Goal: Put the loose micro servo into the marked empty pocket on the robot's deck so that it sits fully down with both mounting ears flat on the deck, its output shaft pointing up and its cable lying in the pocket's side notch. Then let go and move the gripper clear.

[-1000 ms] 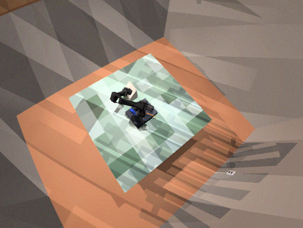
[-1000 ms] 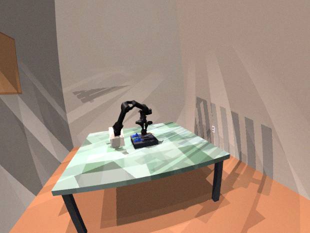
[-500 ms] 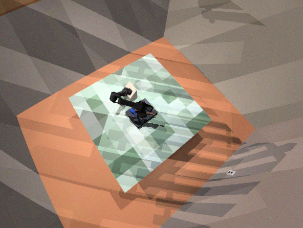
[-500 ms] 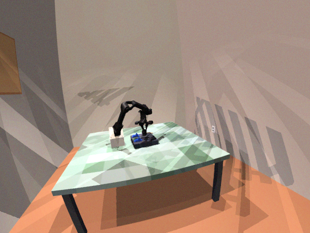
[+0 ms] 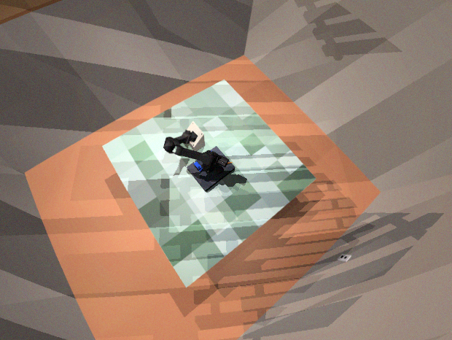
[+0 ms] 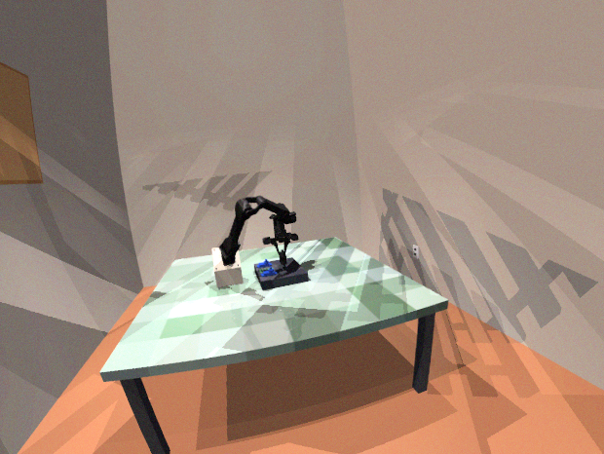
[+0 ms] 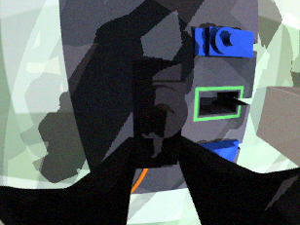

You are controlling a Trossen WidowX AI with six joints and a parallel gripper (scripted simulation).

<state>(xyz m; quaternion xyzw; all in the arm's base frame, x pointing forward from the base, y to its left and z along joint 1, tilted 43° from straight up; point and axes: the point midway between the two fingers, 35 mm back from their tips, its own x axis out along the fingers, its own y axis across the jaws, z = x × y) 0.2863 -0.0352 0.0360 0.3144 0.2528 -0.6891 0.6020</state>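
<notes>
Now: gripper tip 100 mm above the dark deck and 10 mm short of it.
</notes>
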